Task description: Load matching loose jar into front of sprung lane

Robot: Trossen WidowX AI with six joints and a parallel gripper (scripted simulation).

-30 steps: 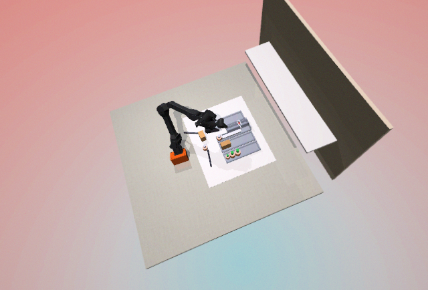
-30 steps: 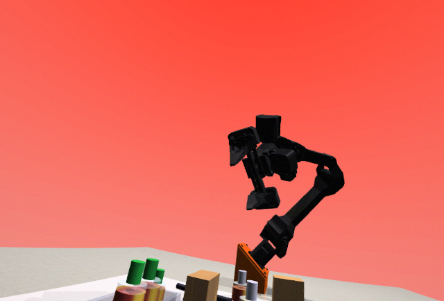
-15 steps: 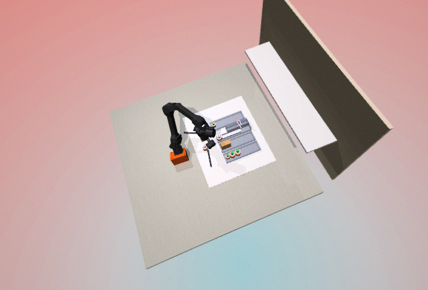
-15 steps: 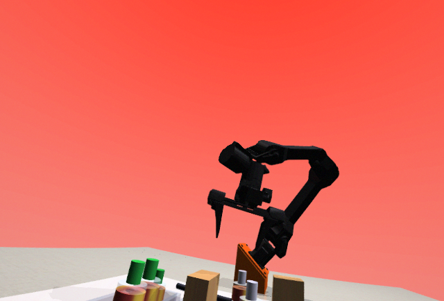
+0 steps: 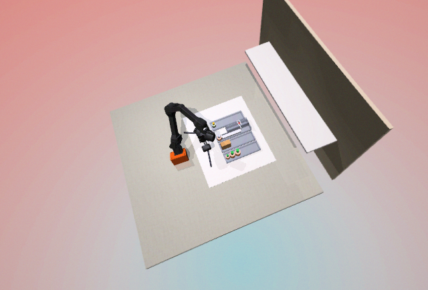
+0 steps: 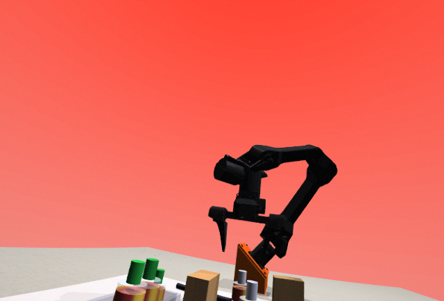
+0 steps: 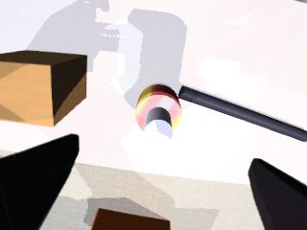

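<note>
Right now the wooden block is 100 mm to the left of my gripper tip and 60 mm below it. Also, from my gripper tip: white shelf: 640 mm ahead, 90 mm to the left, 270 mm above; pusher: 230 mm ahead, 90 mm to the left, 50 mm below.
</note>
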